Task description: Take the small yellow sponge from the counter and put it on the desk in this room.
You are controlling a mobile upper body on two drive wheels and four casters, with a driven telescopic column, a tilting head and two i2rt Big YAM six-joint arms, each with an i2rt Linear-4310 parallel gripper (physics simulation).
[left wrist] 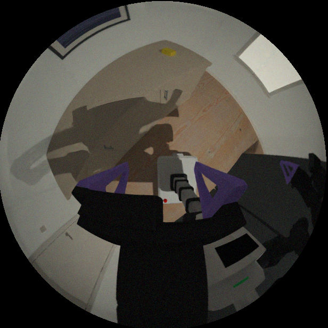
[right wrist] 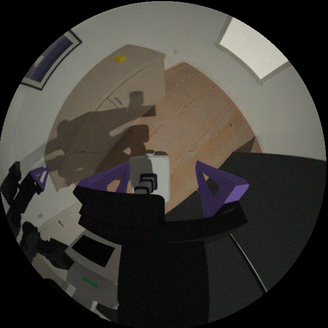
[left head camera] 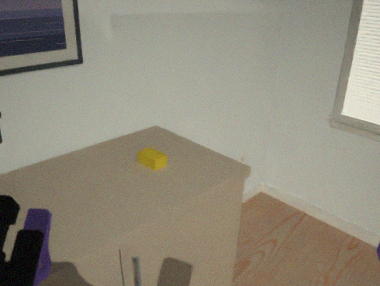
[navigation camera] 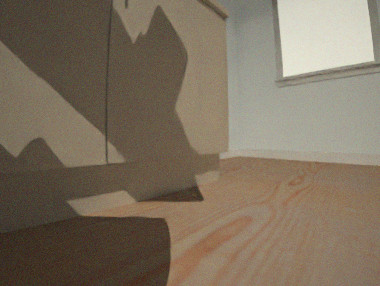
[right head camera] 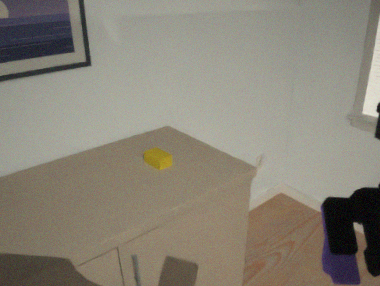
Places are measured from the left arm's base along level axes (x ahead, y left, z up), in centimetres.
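Pixels of known places: left gripper, fingertip midpoint: (left head camera: 2, 268); right gripper, fingertip midpoint: (right head camera: 371, 265).
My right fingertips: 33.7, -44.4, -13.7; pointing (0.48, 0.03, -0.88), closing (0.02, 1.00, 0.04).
Behind a point stands the place of what it marks, as x, y, z.
The small yellow sponge (left head camera: 152, 158) {117.6, -8.8, -45.5} (right head camera: 158, 158) {117.5, -9.3, -45.5} (left wrist: 169, 52) (right wrist: 119, 58) lies flat on the beige counter (left head camera: 90, 205) {93.5, 9.5, -50.0} (right head camera: 90, 200) {95.2, 10.9, -49.9} (left wrist: 125, 75) (right wrist: 97, 82) (navigation camera: 207, 100) {109.2, -33.5, -102.1}, near its back right corner. My left gripper (left wrist: 161, 165) is open and empty, away from the sponge; part of it shows at the lower left of the left head view. My right gripper (right wrist: 162, 164) is open and empty, also away from the sponge; part of it shows at the lower right of the right head view. A dark grey surface (left wrist: 270, 195) (right wrist: 285, 200) lies at the right of both wrist views; I cannot tell whether it is the desk.
A framed picture (left head camera: 72, 55) {135.0, 22.9, -9.6} (right head camera: 82, 55) {135.7, 22.2, -8.6} hangs on the wall at the left. A window (left head camera: 362, 80) {193.7, -133.2, -30.5} (navigation camera: 327, 37) {167.9, -156.4, -25.4} is at the right. Wooden floor (left head camera: 285, 230) {186.5, -97.5, -141.0} (navigation camera: 300, 225) {71.4, -52.2, -141.0} lies right of the counter. The robot's pale base (left wrist: 170, 167) (right wrist: 162, 172) shows below the grippers.
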